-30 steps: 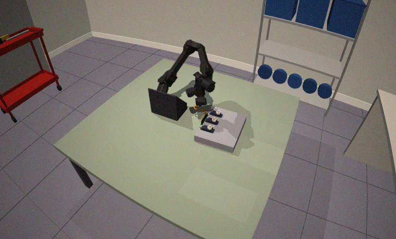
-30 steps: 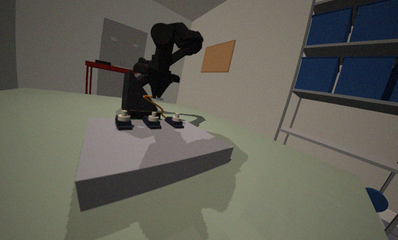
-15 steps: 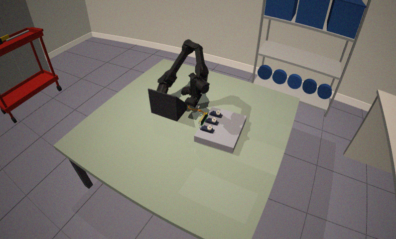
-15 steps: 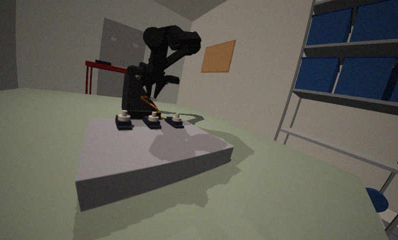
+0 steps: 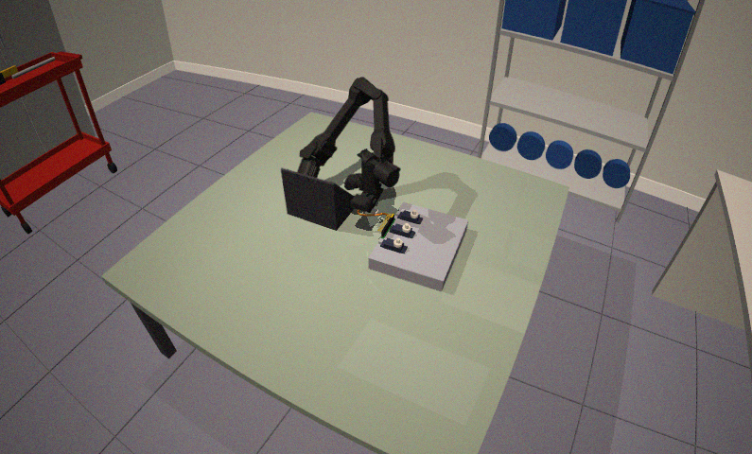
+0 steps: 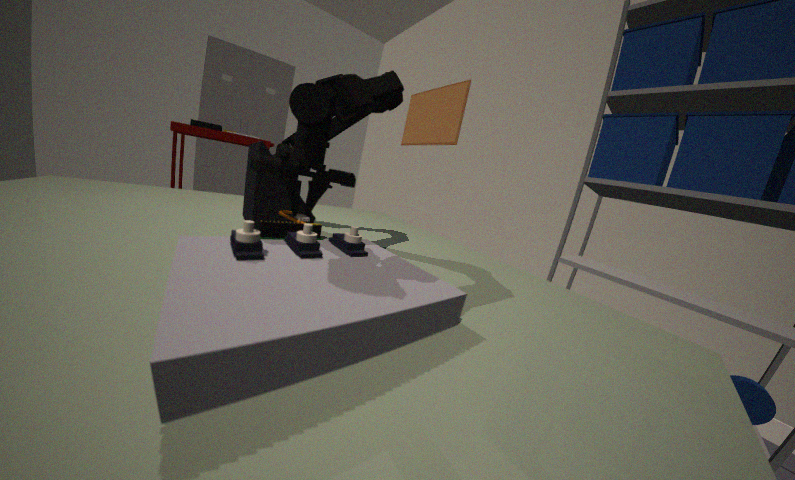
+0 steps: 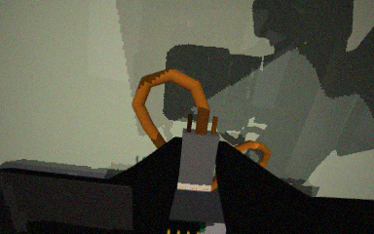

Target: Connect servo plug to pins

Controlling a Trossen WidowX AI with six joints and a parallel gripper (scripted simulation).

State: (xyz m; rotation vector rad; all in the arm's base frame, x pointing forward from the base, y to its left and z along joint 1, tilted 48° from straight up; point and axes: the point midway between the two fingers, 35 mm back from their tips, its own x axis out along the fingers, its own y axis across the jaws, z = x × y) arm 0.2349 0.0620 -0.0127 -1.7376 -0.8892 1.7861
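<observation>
Now: gripper tip 80 mm short of the yellow band and 10 mm to the right of it. Round my gripper tip: grey printed holder (240 mm ahead, 40 mm below, 20 mm to the right).
</observation>
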